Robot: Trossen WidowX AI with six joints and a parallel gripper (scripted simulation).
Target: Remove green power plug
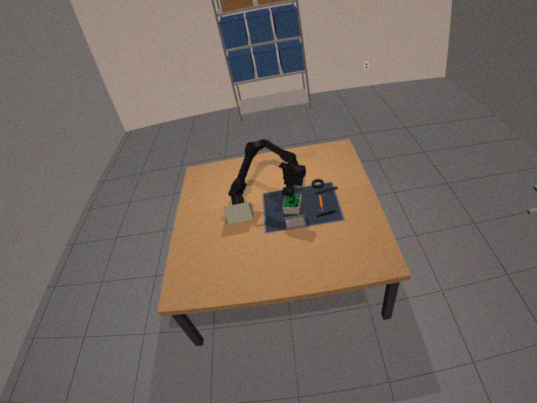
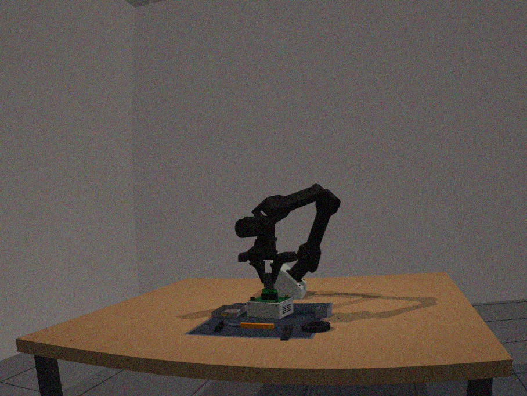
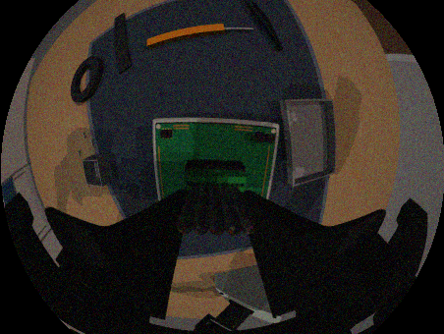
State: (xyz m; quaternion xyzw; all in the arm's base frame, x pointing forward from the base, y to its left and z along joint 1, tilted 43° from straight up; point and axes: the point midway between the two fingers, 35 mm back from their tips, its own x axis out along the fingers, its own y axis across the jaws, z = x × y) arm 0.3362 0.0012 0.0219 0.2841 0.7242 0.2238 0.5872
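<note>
My gripper tip is now 2 cm above the green power plug. Round my gripper tip: dark blue mat (10 cm below, 5 cm ahead, 1 cm to the left); grey tray (14 cm to the right, 10 cm below, 1 cm ahead); orange screwdriver (17 cm ahead, 10 cm below, 2 cm to the left).
</note>
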